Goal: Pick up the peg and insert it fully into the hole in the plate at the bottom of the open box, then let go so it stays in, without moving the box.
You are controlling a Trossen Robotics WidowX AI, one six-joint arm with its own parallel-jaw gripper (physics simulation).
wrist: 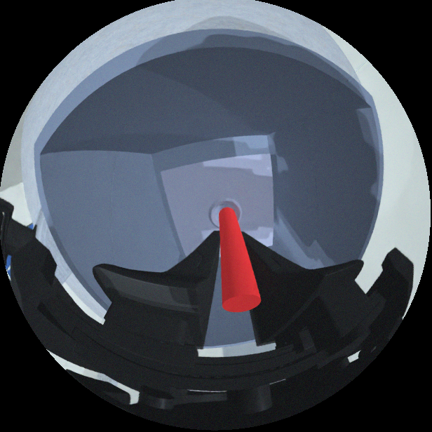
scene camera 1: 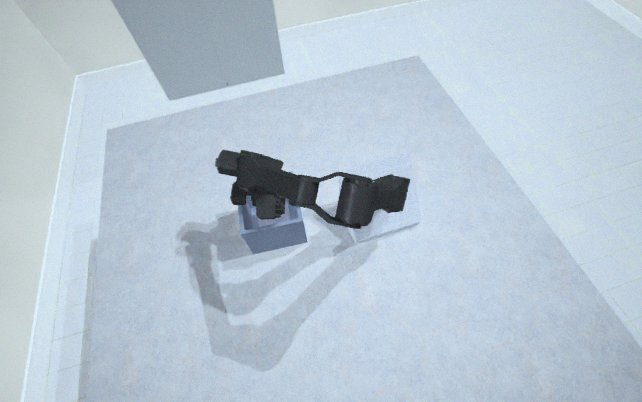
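My gripper is shut on the red peg, with the fingers pointing down into the open box. The peg's far end overlaps the round hole in the pale plate at the box's bottom. In the wrist view, the hole's left edge shows beside the peg. Whether the peg's end is above the hole or inside it cannot be told. In the scene view, the gripper covers part of the box, and the peg does not show.
The box walls surround the fingers. The black arm reaches over from a pale slab right of the box. The box stands on the grey table top. A grey panel is at the back left.
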